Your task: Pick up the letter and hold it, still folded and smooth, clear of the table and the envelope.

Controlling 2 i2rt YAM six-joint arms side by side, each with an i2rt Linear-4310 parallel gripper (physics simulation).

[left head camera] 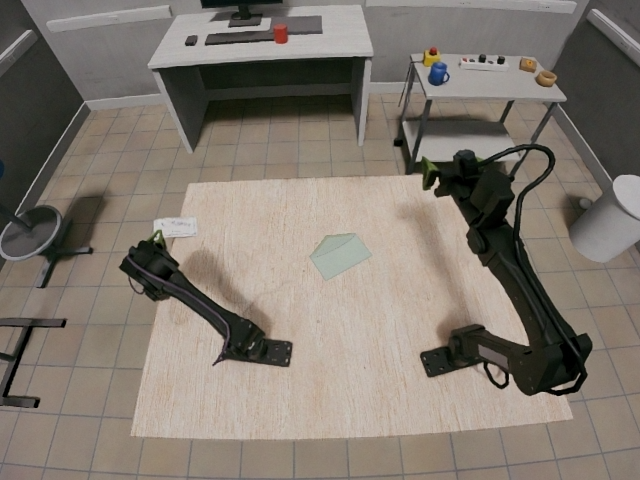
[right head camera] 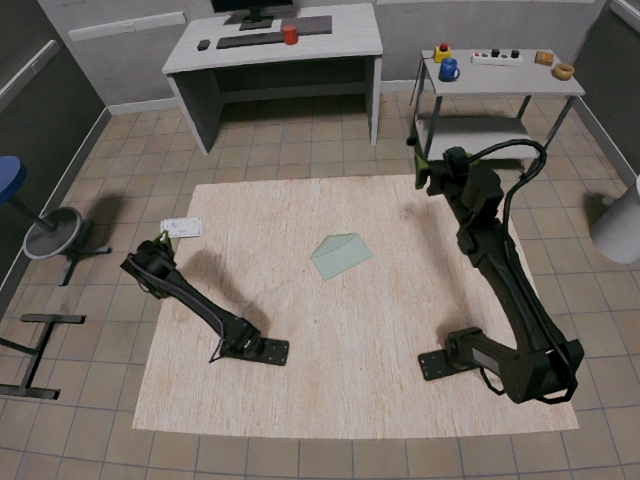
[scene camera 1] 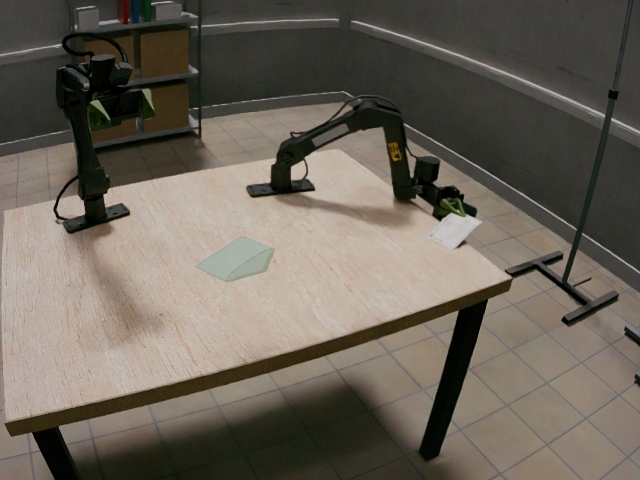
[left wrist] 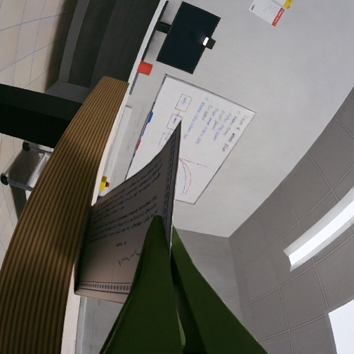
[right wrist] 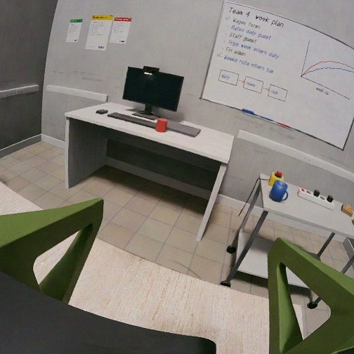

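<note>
The white printed letter (left head camera: 178,227) (right head camera: 181,227) (scene camera 1: 454,230) (left wrist: 131,220) is at the table's far-left edge in both head views. It slopes up to my left gripper (left head camera: 158,237) (right head camera: 164,237) (scene camera 1: 454,210) (left wrist: 167,227), which is shut on its edge. In the left wrist view the sheet bends in a gentle curve, its lower side close to the table edge; whether it touches the table cannot be told. The pale green envelope (left head camera: 342,256) (right head camera: 342,256) (scene camera 1: 236,259) lies flat mid-table, apart from the letter. My right gripper (scene camera 1: 125,112) (right wrist: 191,230) is open and empty, high above the table.
The wooden table (left head camera: 310,372) (right head camera: 310,372) (scene camera 1: 289,315) carries both arm bases. Beyond it stand a desk (left head camera: 227,49) (right wrist: 150,137) with a red cup (left head camera: 280,33) (right wrist: 161,125), and a trolley (left head camera: 496,91) with a blue mug (left head camera: 438,73) (right wrist: 278,191).
</note>
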